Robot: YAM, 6 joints.
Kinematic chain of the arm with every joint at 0, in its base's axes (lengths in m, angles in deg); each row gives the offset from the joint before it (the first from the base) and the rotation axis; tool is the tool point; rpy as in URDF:
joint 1: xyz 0 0 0.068 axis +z
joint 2: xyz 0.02 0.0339 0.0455 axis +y
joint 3: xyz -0.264 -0.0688 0 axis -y
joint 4: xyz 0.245 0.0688 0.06 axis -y
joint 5: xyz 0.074 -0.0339 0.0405 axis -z
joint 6: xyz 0.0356 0 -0.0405 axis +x
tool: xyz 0 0 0 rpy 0 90 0
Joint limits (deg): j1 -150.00..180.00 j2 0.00..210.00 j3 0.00..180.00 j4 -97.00..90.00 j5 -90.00..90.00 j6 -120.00..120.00
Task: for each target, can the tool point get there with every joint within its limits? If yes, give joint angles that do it. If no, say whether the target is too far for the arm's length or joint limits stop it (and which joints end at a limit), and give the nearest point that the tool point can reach.
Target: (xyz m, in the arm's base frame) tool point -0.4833 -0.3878 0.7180
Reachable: no: too far | nearest point -0.3594 -0.2884 0.5578 | short by 0.226 m
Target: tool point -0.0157 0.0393 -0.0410
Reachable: yes | joints 66.33 191.32 40.11 -75.77 -57.93 61.70
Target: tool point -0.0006 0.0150 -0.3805
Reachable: no: joint limits stop it (at a limit: joint 2) | nearest point -0.0021 0.0524 -0.3225 | short by 0.069 m
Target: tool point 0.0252 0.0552 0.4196
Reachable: yes | joints -105.72 20.70 82.40 -78.53 -15.22 -13.89
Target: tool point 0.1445 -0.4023 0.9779
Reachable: no: too far | nearest point 0.0970 -0.2700 0.6796 | short by 0.330 m
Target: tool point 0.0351 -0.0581 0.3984
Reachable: yes | joints -89.48 24.26 37.47 35.60 -76.29 4.54
